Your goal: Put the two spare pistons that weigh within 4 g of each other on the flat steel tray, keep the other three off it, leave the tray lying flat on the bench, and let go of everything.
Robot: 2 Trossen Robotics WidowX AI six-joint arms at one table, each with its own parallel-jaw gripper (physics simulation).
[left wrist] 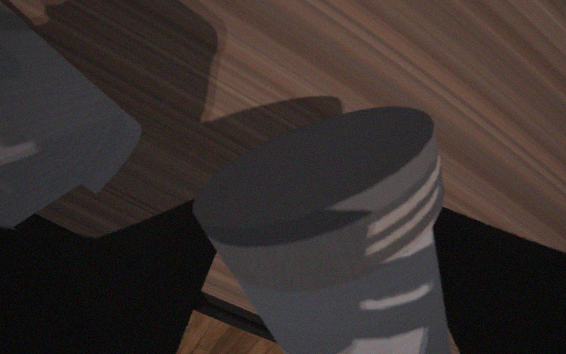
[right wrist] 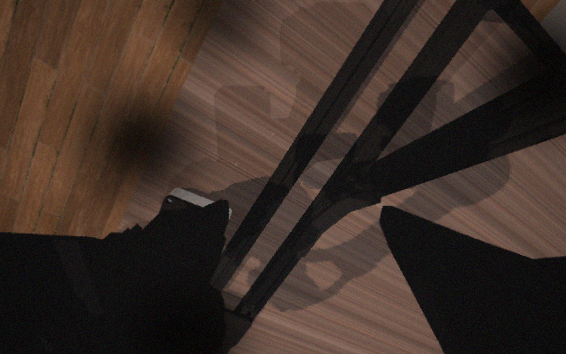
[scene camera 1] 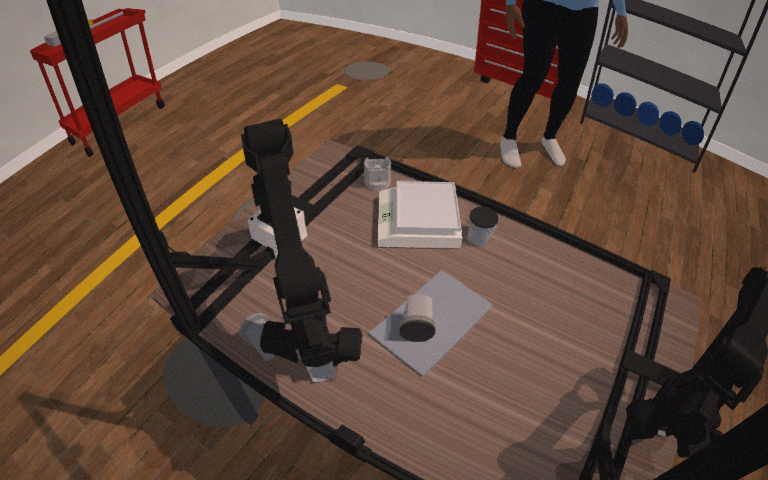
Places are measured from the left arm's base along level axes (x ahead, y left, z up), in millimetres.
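Where they show: right gripper, fingertip midpoint: (right wrist: 304,210) (scene camera 1: 649,435).
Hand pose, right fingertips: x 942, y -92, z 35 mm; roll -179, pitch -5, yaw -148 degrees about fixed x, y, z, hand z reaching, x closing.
Observation:
Each offset is from my right fingertips to the top centre of the thing. "spot": to the spot under its first point.
The flat steel tray {507 mm back, 96 mm left, 110 mm down} (scene camera 1: 458,305) lies on the bench. A piston {525 mm back, 55 mm left, 38 mm down} (scene camera 1: 419,308) lies on its side on it, dark crown toward the camera. My left gripper (scene camera 1: 318,362) (left wrist: 313,201) is shut on a grey piston {637 mm back, 134 mm right, 45 mm down} (scene camera 1: 321,374) (left wrist: 310,170), a black finger against each side; the arm hides most of it in the scene view. Another piston {762 mm back, 162 mm right, 44 mm down} (scene camera 1: 253,331) (left wrist: 55,120) is close beside it, partly hidden. A piston with a dark crown {534 mm back, 382 mm left, 48 mm down} (scene camera 1: 482,226) stands right of the scale, and a pale, open-topped piston {865 mm back, 413 mm left, 48 mm down} (scene camera 1: 377,174) stands behind the scale's left corner. My right gripper (scene camera 1: 659,431) (right wrist: 304,210) is open and empty.
A white scale {spot: 669 mm back, 341 mm left, 55 mm down} (scene camera 1: 427,206) stands at the back of the bench; its display is too small to read. Black frame rails (scene camera 1: 538,226) (right wrist: 320,125) border the bench. The right gripper hangs over the rails at the right. A person stands behind the bench.

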